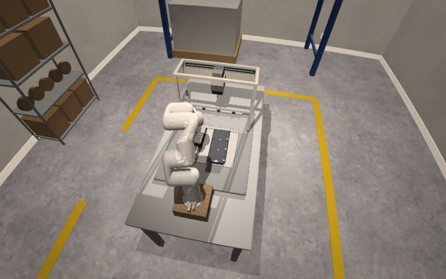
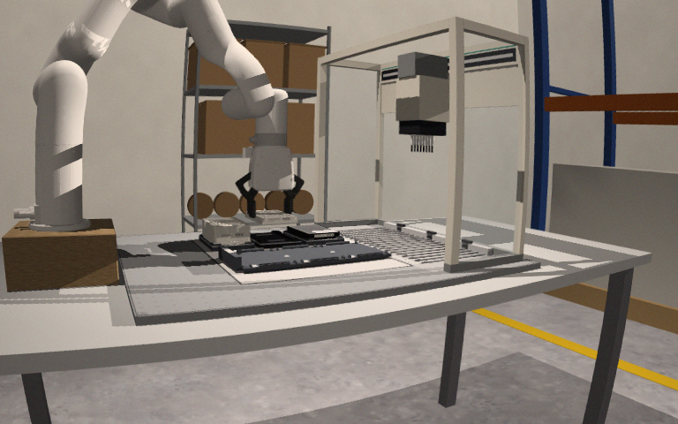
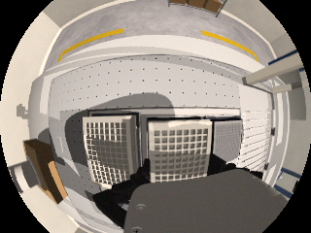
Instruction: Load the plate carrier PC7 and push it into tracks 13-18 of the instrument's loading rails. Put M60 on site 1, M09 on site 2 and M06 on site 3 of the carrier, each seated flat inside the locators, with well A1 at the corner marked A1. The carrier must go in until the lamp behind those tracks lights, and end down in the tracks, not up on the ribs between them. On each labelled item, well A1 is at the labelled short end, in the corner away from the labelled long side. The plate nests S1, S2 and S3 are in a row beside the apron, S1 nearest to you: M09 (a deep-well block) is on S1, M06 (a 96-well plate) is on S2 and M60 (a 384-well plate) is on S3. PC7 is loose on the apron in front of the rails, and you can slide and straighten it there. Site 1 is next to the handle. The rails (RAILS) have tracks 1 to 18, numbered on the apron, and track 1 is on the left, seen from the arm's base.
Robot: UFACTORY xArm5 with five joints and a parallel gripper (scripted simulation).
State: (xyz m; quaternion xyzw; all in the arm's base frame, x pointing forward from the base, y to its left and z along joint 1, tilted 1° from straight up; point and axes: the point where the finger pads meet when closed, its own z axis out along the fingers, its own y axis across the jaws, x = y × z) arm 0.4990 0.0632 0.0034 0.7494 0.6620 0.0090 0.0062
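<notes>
My hand is 7 cm above the plate nest S2. Round my hand: dark nest S1: 11 cm behind, 2 cm to the left, 7 cm below; 96-well plate M06: 1 cm below; carrier PC7: 2 cm behind, 20 cm to the right, 6 cm below.
</notes>
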